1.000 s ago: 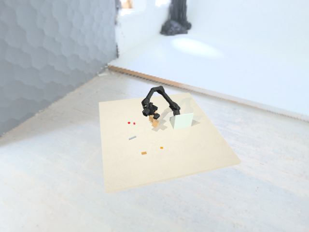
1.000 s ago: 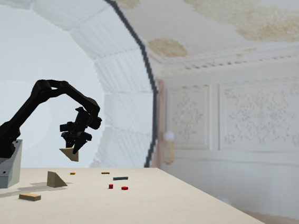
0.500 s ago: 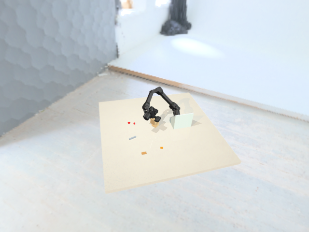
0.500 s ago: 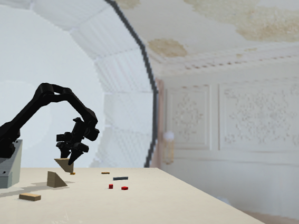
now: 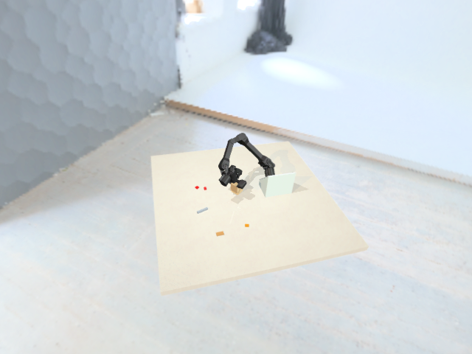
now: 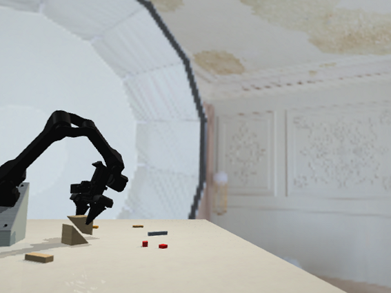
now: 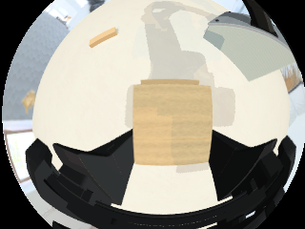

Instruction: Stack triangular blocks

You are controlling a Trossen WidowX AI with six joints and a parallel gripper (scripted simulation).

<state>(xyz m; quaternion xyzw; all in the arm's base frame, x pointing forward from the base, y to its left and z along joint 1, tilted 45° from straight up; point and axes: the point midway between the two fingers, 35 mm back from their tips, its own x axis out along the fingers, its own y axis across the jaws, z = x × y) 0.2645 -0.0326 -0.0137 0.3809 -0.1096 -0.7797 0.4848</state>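
Now: gripper tip 50 mm above the triangular block, 30 mm past it and 20 mm to the left of it. From my gripper tip the other things lie so: dark grey bar: 270 mm ahead, 150 mm to the left, 60 mm below; flat tan block: 250 mm to the right, 60 mm below, 50 mm behind.
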